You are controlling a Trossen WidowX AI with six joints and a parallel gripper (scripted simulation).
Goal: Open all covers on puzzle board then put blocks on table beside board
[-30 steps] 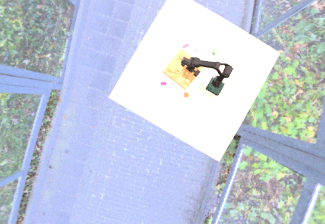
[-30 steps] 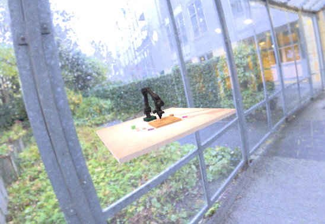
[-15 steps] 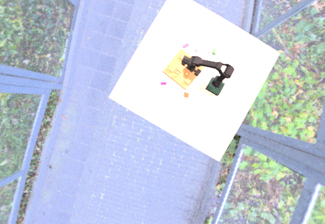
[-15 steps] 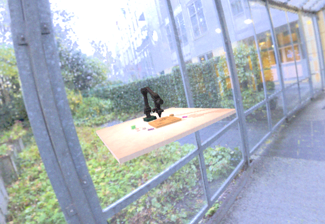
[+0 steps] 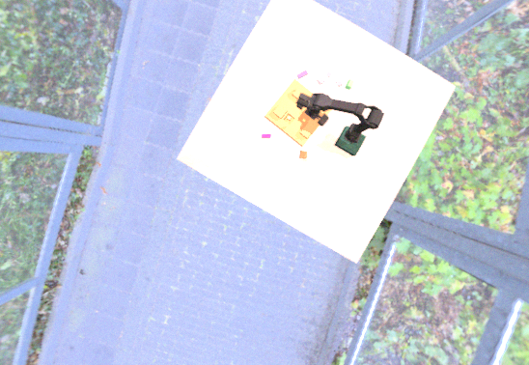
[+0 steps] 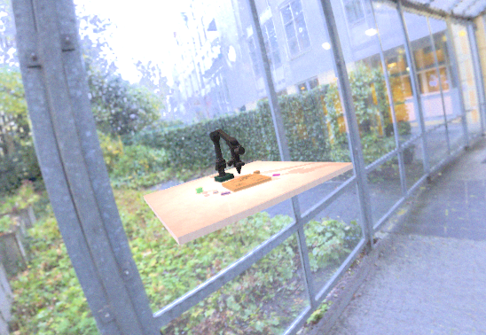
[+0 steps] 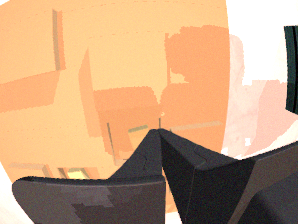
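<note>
Right now my gripper tip is 6 cm short of the puzzle board, 5 cm above it and 1 cm to the left of it. Also, from my gripper tip: lilac block: 24 cm to the right, 13 cm ahead, 6 cm below; green block: 29 cm to the right, 16 cm behind, 5 cm below; pink block: 20 cm to the left, 19 cm ahead, 6 cm below.
</note>
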